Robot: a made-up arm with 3 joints. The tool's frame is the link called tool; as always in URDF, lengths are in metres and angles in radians.
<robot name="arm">
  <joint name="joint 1" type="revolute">
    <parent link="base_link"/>
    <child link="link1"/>
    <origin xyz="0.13 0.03 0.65"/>
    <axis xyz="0 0 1"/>
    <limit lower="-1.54" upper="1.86"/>
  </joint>
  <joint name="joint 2" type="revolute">
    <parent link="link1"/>
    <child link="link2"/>
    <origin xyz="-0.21 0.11 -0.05"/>
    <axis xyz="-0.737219 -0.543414 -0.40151"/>
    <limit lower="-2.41" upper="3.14"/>
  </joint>
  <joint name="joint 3" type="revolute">
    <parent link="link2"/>
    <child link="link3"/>
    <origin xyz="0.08 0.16 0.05"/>
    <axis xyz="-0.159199 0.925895 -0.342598"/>
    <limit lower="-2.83" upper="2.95"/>
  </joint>
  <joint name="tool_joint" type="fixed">
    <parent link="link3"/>
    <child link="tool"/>
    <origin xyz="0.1 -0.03 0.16" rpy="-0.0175 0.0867 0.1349"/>
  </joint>
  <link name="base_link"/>
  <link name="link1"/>
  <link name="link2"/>
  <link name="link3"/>
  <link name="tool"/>
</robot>
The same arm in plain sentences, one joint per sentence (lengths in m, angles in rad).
The arm has three revolute joints in a row. What follows holds with every joint at zero, and every direction is one of the base frame's.
The first joint is mounted 0.13 m along +x and 0.03 m along +y and 0.65 m along +z from the base frame's origin and rotates about +z, from -1.54 to 1.86 rad.
The second joint is mounted 0.21 m along -x and 0.11 m along +y and 0.05 m along -z from the first joint and rotates about the direction (-0.737219, -0.543414, -0.40151), from -2.41 to 3.14 rad.
The third joint is mounted 0.08 m along +x and 0.16 m along +y and 0.05 m along +z from the second joint and rotates about the direction (-0.159199, 0.925895, -0.342598), from -2.83 to 2.95 rad.
The tool frame, which is the frame that the pose is given for, is mounted 0.1 m along +x and 0.03 m along -y and 0.16 m along +z from the third joint; its axes are the base frame's turned by roll -0.0175, pitch 0.0867 and yaw 0.1349 rad (as in URDF: about the fixed x, then y, then z).

